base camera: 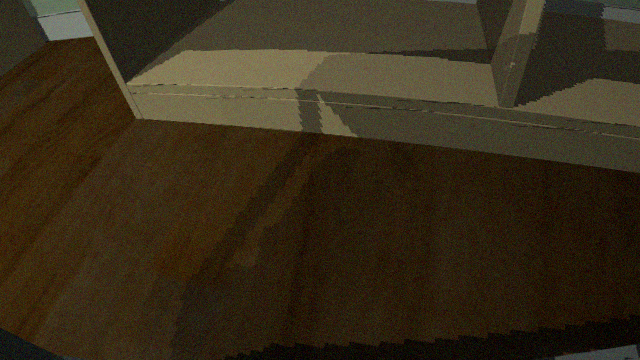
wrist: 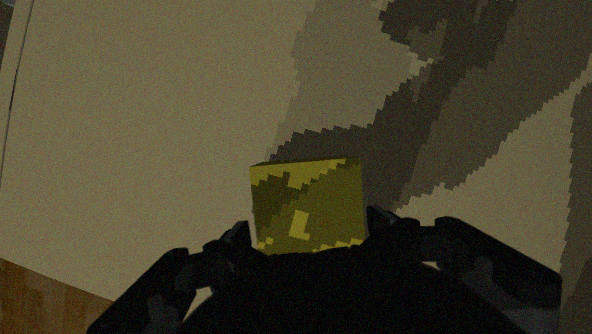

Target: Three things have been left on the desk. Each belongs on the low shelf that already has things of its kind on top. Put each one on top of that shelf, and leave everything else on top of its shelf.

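Places are measured from the arm's base along level axes (x down, y ahead, z right), in millimetres.
Where they show: gripper, fingertip midpoint: [wrist: 308, 226].
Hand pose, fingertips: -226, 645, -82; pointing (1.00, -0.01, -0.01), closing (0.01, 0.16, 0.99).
After its pixels a point has its place, as x, y, z.
In the wrist view a yellow block [wrist: 307, 206] @[-258, 668, -85] rests on the beige top of the low shelf [wrist: 160, 126] @[-214, 714, -199]. My gripper [wrist: 308, 226] @[-226, 645, -82] is open, with its dark fingers spread wide on either side of the block and a gap between each finger and the block. The arm's shadow falls across the shelf top behind the block. The gripper does not show in the base camera view.
The base camera view shows the low beige shelf unit [base camera: 219, 106] @[357, 549, -201] close ahead on the brown wooden floor [base camera: 298, 237] @[397, 328, -68], with an upright divider [base camera: 511, 54] @[247, 460, 191] at the right. A strip of floor [wrist: 84, 307] @[396, 7, -971] shows past the shelf's edge at the wrist view's lower left.
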